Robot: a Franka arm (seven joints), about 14 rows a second.
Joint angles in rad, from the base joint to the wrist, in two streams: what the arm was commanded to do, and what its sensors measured. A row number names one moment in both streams.
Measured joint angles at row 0:
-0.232, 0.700, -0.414, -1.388, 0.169, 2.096, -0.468
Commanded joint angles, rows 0 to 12:
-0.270, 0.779, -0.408, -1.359, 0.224, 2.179, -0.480
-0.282, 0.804, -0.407, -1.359, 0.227, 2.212, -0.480
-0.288, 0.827, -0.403, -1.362, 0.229, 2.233, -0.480
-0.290, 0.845, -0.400, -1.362, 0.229, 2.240, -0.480
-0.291, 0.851, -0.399, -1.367, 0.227, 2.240, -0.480
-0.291, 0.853, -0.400, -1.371, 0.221, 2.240, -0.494
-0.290, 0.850, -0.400, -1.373, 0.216, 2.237, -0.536
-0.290, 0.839, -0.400, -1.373, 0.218, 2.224, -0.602
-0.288, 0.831, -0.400, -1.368, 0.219, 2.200, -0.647
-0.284, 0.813, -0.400, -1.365, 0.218, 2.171, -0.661
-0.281, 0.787, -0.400, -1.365, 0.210, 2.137, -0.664
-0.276, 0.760, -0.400, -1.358, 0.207, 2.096, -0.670
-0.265, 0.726, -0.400, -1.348, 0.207, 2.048, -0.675
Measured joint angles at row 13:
-0.274, 0.808, -0.409, -1.350, 0.212, 2.137, -0.646
